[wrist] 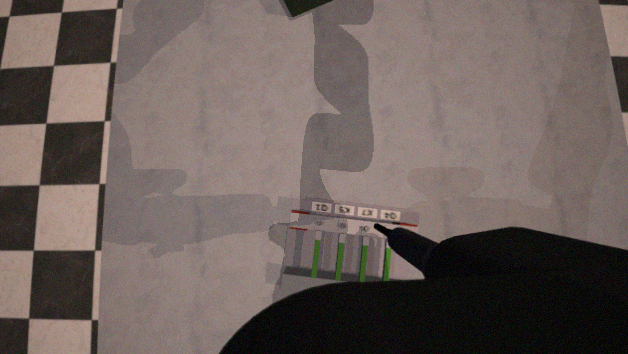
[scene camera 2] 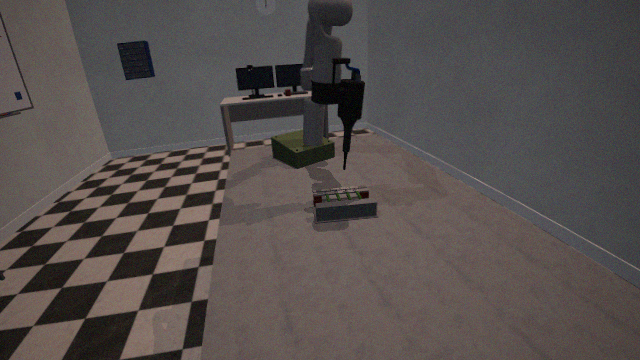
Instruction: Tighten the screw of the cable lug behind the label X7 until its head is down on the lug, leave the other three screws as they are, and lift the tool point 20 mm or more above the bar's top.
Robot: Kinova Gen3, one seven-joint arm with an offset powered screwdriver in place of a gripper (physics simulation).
same spot on grey housing: (wrist: 294, 280) = (scene camera 2: 321, 203)
